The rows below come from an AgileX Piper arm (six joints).
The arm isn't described. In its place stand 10 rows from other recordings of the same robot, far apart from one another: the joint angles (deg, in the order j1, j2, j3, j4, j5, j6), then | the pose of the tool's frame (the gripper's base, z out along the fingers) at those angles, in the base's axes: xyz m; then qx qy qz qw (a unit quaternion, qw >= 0).
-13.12, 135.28, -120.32, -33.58, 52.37, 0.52 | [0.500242 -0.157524 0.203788 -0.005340 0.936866 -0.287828 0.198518]
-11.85, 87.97, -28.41, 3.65, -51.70, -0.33 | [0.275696 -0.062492 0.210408 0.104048 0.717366 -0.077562 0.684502]
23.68, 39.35, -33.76, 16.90, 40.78, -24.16 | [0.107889 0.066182 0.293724 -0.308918 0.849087 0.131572 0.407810]
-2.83, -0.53, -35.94, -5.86, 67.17, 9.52 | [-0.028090 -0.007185 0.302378 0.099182 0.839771 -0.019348 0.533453]
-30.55, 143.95, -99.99, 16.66, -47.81, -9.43 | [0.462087 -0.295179 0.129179 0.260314 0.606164 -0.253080 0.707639]
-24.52, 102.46, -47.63, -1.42, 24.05, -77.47 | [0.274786 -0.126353 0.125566 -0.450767 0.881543 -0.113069 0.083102]
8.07, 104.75, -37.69, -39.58, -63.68, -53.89 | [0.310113 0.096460 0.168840 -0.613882 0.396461 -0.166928 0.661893]
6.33, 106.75, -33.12, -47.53, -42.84, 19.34 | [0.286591 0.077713 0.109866 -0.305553 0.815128 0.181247 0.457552]
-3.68, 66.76, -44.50, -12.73, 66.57, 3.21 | [0.178861 -0.029941 0.255791 0.021156 0.992920 -0.104163 0.053028]
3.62, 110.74, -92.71, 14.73, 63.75, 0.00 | [0.404657 0.046394 0.252318 0.011952 0.986030 0.124275 0.110260]
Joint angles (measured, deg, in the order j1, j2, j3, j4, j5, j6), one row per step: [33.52 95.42 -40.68 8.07 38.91 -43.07]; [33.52 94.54 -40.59 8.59 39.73 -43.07]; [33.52 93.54 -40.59 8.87 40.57 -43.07]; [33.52 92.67 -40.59 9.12 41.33 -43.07]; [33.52 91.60 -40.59 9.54 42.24 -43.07]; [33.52 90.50 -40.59 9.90 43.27 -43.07]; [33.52 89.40 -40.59 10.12 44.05 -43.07]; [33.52 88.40 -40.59 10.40 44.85 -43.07]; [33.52 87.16 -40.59 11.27 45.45 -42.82]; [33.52 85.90 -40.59 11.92 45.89 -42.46]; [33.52 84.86 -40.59 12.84 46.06 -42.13]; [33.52 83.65 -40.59 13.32 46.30 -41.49]
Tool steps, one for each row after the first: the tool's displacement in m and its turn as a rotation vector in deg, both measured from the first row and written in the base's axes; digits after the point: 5 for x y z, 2 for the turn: [-0.00189 -0.00046 0.00351 0.35 0.25 -0.32]; [-0.00344 -0.00095 0.00777 0.67 0.27 -0.44]; [-0.00488 -0.00143 0.01146 0.95 0.31 -0.55]; [-0.00673 -0.00192 0.01597 1.38 0.39 -0.75]; [-0.00882 -0.00260 0.02056 1.74 0.52 -0.88]; [-0.01056 -0.00328 0.02510 2.13 0.39 -0.94]; [-0.01237 -0.00392 0.02921 2.50 0.38 -1.02]; [-0.01440 -0.00396 0.03435 3.46 0.26 -1.77]; [-0.01621 -0.00417 0.03952 4.37 -0.08 -2.47]; [-0.01768 -0.00387 0.04386 5.47 -0.35 -3.34]; [-0.01924 -0.00419 0.04876 6.35 -0.83 -4.21]
